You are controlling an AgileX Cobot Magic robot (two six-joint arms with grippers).
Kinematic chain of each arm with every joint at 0, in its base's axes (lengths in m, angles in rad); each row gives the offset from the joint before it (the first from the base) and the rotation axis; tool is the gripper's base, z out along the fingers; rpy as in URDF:
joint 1: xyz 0 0 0.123 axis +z
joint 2: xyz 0 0 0 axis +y
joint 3: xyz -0.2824 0 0.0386 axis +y
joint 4: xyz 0.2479 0 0.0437 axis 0.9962 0 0.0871
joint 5: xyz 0 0 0 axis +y
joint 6: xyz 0.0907 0 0.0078 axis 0.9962 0 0.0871
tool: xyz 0 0 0 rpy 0 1.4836 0
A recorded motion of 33 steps. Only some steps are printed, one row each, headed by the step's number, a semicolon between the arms.
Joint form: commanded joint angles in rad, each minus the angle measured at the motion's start. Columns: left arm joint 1, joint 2, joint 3, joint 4, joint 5, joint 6; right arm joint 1, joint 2, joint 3, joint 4, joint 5, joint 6.
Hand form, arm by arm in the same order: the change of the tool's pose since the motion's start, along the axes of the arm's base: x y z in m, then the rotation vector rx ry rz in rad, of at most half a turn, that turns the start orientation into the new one. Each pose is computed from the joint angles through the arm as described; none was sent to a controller.
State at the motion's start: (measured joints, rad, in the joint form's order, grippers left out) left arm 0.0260 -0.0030 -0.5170 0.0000 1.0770 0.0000; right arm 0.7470 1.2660 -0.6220 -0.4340 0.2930 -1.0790
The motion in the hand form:
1: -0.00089 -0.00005 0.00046 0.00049 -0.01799 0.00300; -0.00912 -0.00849 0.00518 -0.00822 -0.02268 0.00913
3: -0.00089 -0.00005 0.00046 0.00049 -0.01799 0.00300; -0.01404 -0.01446 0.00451 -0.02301 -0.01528 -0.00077
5: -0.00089 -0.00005 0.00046 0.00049 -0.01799 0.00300; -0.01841 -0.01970 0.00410 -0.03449 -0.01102 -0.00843
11: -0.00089 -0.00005 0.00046 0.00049 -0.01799 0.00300; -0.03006 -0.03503 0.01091 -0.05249 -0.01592 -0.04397
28: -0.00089 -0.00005 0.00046 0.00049 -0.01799 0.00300; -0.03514 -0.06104 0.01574 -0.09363 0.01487 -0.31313
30: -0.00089 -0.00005 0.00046 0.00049 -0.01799 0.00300; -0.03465 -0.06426 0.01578 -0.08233 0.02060 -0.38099
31: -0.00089 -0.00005 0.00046 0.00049 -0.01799 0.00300; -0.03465 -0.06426 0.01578 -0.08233 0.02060 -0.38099
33: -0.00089 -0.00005 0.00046 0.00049 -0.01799 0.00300; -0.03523 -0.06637 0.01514 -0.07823 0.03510 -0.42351
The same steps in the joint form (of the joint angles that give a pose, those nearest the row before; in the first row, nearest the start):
1: 0.0030 -0.0090 0.0010 0.0000 -0.0100 0.0000; 0.0050 -0.0610 0.0270 -0.0110 0.0240 -0.0100
3: 0.0030 -0.0090 0.0010 0.0000 -0.0100 0.0000; 0.0050 -0.0880 0.0450 -0.0110 0.0510 -0.0100
5: 0.0030 -0.0090 0.0010 0.0000 -0.0100 0.0000; 0.0050 -0.1130 0.0610 -0.0120 0.0730 -0.0100
11: 0.0030 -0.0090 0.0010 0.0000 -0.0100 0.0000; 0.0050 -0.2020 0.0850 -0.0190 0.1560 -0.0010
28: 0.0030 -0.0090 0.0010 0.0000 -0.0100 0.0000; 0.0050 -0.2640 0.0890 -0.1870 0.3750 0.3099
30: 0.0030 -0.0090 0.0010 0.0000 -0.0100 0.0000; 0.0050 -0.2640 0.0890 -0.2180 0.4050 0.3930
31: 0.0030 -0.0090 0.0010 0.0000 -0.0100 0.0000; 0.0050 -0.2640 0.0890 -0.2180 0.4050 0.3930
33: 0.0030 -0.0090 0.0010 0.0000 -0.0100 0.0000; 0.0050 -0.2640 0.0890 -0.2200 0.4300 0.4320

